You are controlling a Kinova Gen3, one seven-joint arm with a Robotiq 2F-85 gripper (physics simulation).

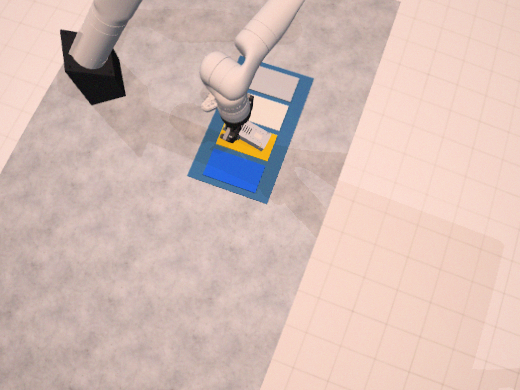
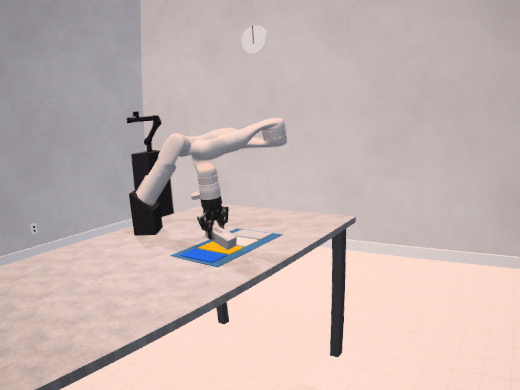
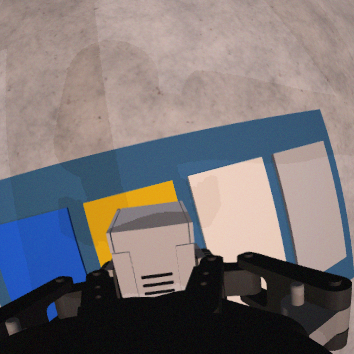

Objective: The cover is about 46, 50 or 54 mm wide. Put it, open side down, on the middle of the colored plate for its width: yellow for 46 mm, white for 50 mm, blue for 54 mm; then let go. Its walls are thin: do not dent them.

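Pixels of known places: gripper, fingertip midpoint: (image 1: 240, 129) (image 2: 217, 237) (image 3: 157, 261); arm's base at its link origin: (image 1: 88, 54) (image 2: 145, 199).
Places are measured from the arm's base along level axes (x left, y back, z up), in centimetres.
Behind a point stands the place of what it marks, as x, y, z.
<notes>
The light grey cover (image 1: 257, 135) @[-4.2, -48.7, -9.1] (image 2: 225, 240) @[-6.5, -50.0, -10.4] (image 3: 151, 245) @[-3.3, -41.3, -7.1] has slots in its upward closed face; its open side is hidden underneath. My gripper (image 1: 240, 128) @[-3.2, -43.5, -11.2] (image 2: 216, 228) @[-3.2, -43.5, -11.2] (image 3: 157, 261) @[-3.2, -43.5, -11.2] is shut on the cover's side walls, near the end close to the arm. The cover is over the yellow plate (image 1: 245, 149) @[-7.0, -46.1, -14.4] (image 2: 212, 247) @[-5.6, -42.7, -14.3] (image 3: 131, 195) @[-3.8, -38.3, -14.3], low, turned slightly against its edges; whether it touches is unclear. The white plate (image 1: 273, 115) @[5.1, -50.0, -14.3] (image 2: 248, 242) @[5.1, -51.5, -14.3] (image 3: 240, 210) @[5.6, -42.6, -14.3] lies on one side, the blue plate (image 1: 234, 170) @[-13.7, -45.4, -14.3] (image 2: 202, 256) @[-15.0, -46.1, -14.3] (image 3: 37, 245) @[-13.0, -40.3, -14.3] on the other. No dent shows.
A grey plate (image 1: 276, 83) @[15.0, -47.6, -14.3] (image 3: 311, 200) @[14.6, -44.4, -14.3] lies beyond the white plate. The plates lie in a row on a dark blue board (image 1: 268, 182) @[-13.8, -55.0, -14.7] (image 3: 150, 155) @[-1.2, -35.3, -14.7]. The arm's black base (image 1: 95, 82) @[-5.2, -2.9, -4.3] (image 2: 145, 217) @[-4.5, -4.0, -6.9] stands at the table's edge.
</notes>
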